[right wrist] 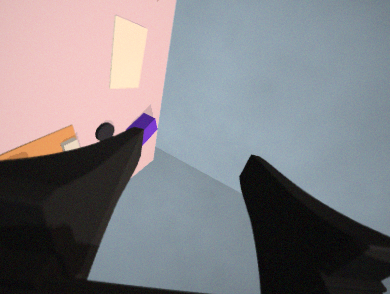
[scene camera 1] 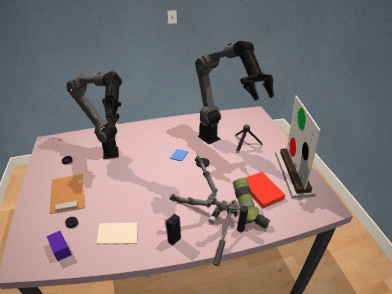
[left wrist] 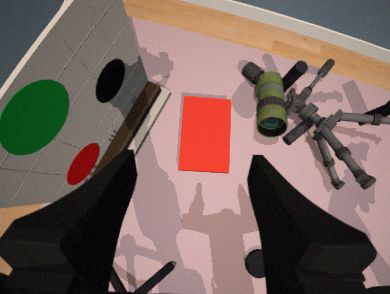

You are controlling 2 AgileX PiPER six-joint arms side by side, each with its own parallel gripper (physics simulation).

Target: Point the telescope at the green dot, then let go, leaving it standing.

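The green telescope [scene camera 1: 244, 196] [left wrist: 271, 104] lies tipped over on its side on the table, with its tripod [scene camera 1: 212, 200] [left wrist: 320, 125] lying beside it, legs off the table top or sprawled toward the left of the scene view. The green dot [scene camera 1: 301, 119] [left wrist: 34, 117] is at the top of the upright white board [scene camera 1: 310, 131] [left wrist: 100, 30] at the right of the scene view. My left gripper [scene camera 1: 262, 96] [left wrist: 192, 165] is open and empty, high above the table. My right gripper [right wrist: 195, 155] is open and empty, far from the telescope; its fingers are hard to make out in the scene view.
A red block [scene camera 1: 265, 189] [left wrist: 205, 135] lies beside the telescope. A black upright cylinder [scene camera 1: 242, 219] and a grey cylinder [scene camera 1: 216, 215] touch or nearly touch it. A black box [scene camera 1: 173, 229], a cream pad [scene camera 1: 117, 233] [right wrist: 128, 55], a small tripod [scene camera 1: 246, 131] and a purple block [scene camera 1: 59, 245] [right wrist: 145, 125] stand around.
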